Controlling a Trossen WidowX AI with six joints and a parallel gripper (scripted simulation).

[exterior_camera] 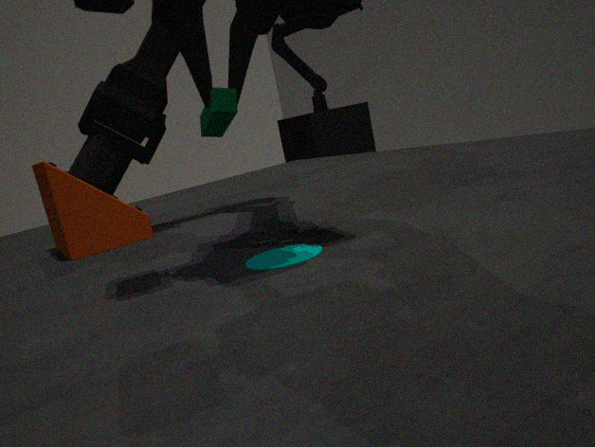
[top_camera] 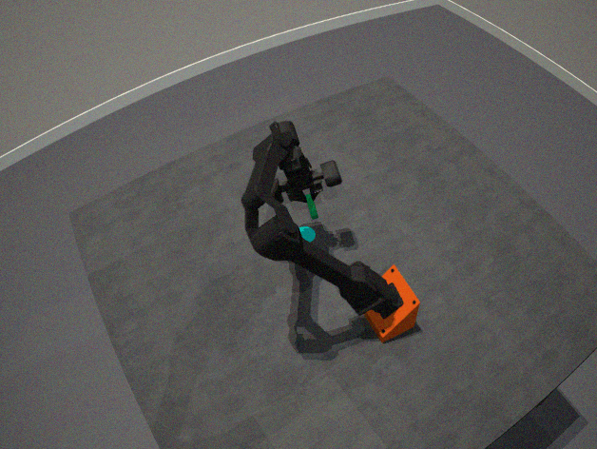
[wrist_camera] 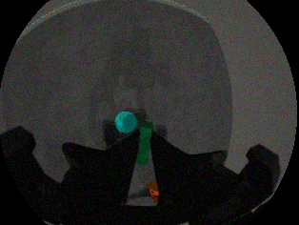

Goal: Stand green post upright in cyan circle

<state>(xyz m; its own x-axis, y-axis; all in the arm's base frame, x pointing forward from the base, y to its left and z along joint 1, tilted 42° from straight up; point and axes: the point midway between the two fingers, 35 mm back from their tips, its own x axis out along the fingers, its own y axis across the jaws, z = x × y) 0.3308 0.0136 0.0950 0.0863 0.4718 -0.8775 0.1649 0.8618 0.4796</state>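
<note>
Now: gripper tip 10 mm past the cyan circle, 30 mm to the right of it and 120 mm above it. Also, from my gripper tip: green post (20 mm behind).
</note>
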